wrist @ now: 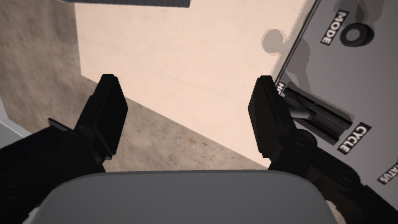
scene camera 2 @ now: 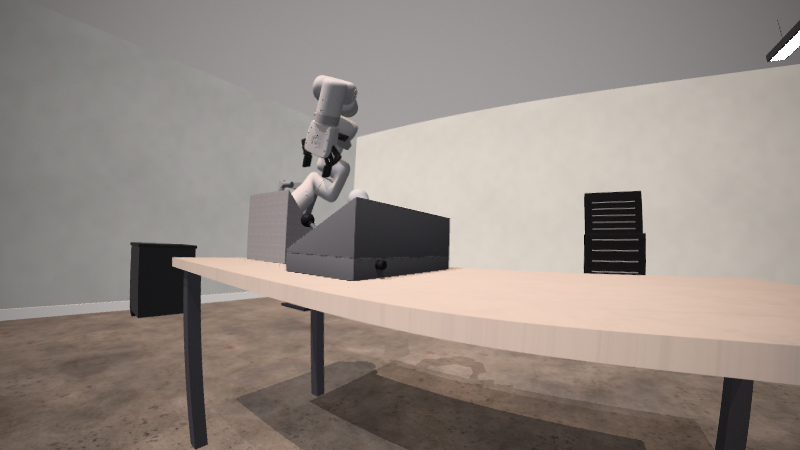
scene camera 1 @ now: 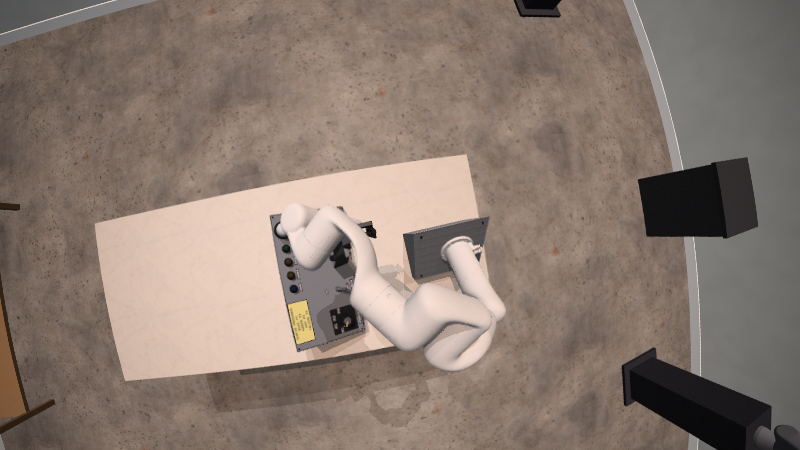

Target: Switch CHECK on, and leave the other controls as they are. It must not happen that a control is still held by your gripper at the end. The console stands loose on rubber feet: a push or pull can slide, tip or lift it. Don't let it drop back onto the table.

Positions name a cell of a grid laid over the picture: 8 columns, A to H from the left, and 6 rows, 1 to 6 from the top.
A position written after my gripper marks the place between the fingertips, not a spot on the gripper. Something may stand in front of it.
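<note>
My gripper (scene camera 2: D3) visible. My gripper also in the wrist view (wrist: D3), in scene camera 1 (scene camera 1: D4). A grey console (scene camera 2: D4) visible. The grey console also in the wrist view (wrist: G3), in scene camera 1 (scene camera 1: D5).
</note>
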